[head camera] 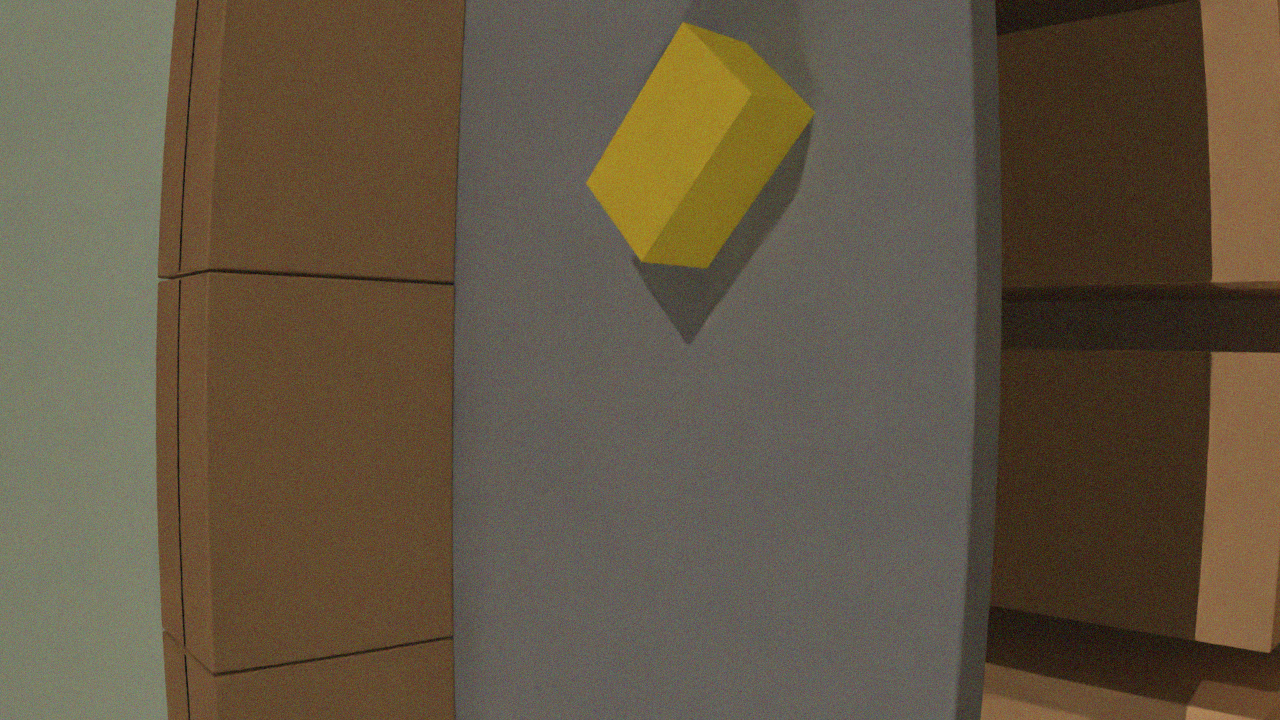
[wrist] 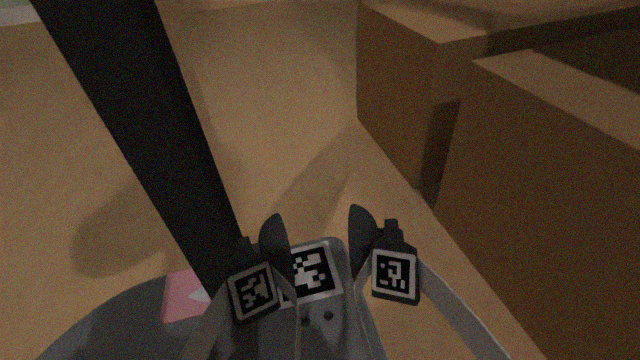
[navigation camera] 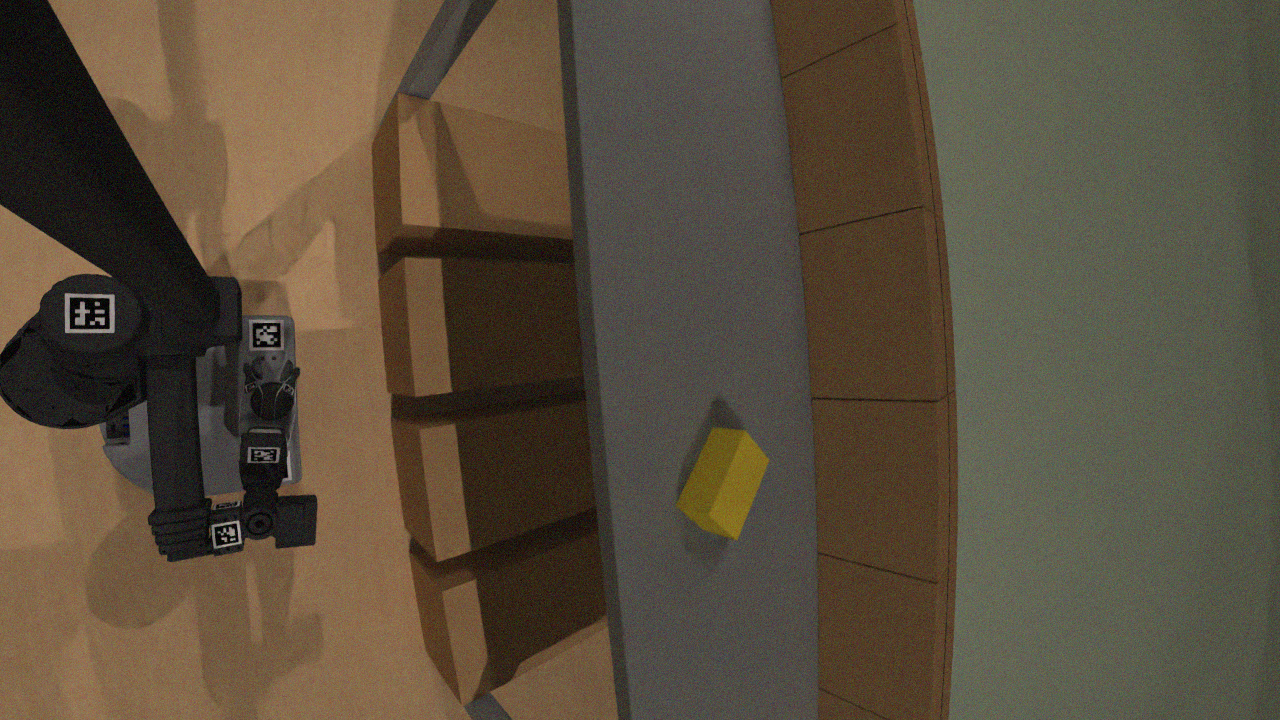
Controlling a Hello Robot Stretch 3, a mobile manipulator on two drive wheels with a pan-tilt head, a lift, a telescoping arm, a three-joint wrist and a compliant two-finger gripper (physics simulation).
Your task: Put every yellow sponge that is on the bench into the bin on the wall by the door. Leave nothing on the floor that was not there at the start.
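Seen in the pictures: gripper, fingertip midpoint: point(wrist: 317, 233) point(navigation camera: 273, 359); robot's base at its link origin: point(navigation camera: 270, 398).
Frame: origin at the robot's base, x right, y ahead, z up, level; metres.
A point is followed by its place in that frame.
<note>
A yellow sponge point(head camera: 671, 134) {y 0.393, x 0.090, z 0.960 m} point(navigation camera: 725, 483) {y 0.371, x 0.079, z 0.959 m} lies at an angle on the grey bench point(head camera: 716, 501) {y 0.392, x -0.088, z 0.915 m} point(navigation camera: 684, 223) {y 0.375, x -0.200, z 0.914 m}. In the head view it is in the upper middle; in the navigation view it is right of centre, toward the lower part. My gripper point(navigation camera: 271, 368) {y 0.008, x -0.078, z 0.276 m} point(wrist: 317, 233) {y 0.008, x -0.078, z 0.276 m} is open, with nothing between its fingertips. It is folded in over my base, low beside the bench on the side away from the wall, and well apart from the sponge. The bin and the door do not show in these views.
Brown boxes point(head camera: 331, 465) {y 0.645, x -0.104, z 1.008 m} point(navigation camera: 877, 313) {y 0.645, x -0.102, z 1.023 m} stand in a row between the bench and the green wall point(head camera: 80, 358) {y 1.975, x -0.130, z 0.924 m} point(navigation camera: 1092, 358) {y 1.982, x 0.004, z 1.295 m}. More brown boxes point(navigation camera: 514, 322) {y 0.490, x -0.153, z 0.270 m} point(wrist: 525, 175) {y 0.248, x -0.161, z 0.189 m} stand under the bench. A dark mast point(wrist: 145, 125) {y -0.066, x -0.116, z 0.344 m} rises at left in the wrist view, with a pink block point(wrist: 181, 300) {y -0.115, x -0.133, z 0.161 m} beside its foot.
</note>
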